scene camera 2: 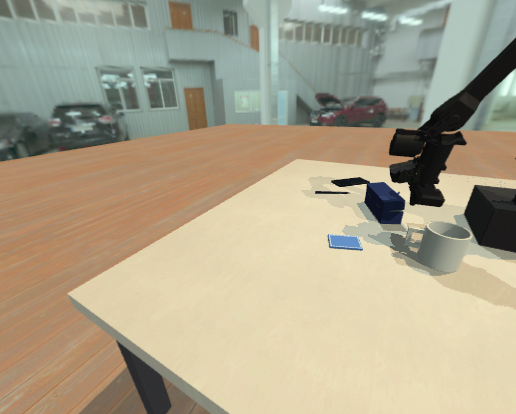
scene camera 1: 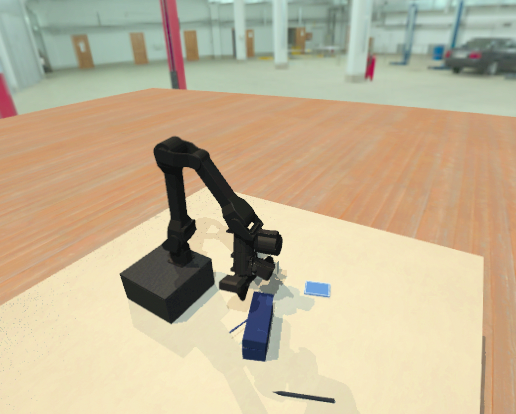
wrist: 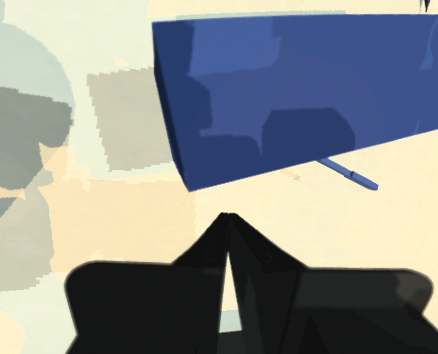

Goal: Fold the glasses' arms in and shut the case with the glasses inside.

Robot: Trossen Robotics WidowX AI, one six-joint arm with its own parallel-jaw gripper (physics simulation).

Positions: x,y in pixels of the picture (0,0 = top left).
Scene:
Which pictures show my gripper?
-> Scene camera 2, scene camera 1 and the wrist view: all of them.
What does the grey mug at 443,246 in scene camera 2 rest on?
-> The table.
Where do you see a dark blue glasses case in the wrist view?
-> At 241,96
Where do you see a dark blue glasses case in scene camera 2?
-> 386,205

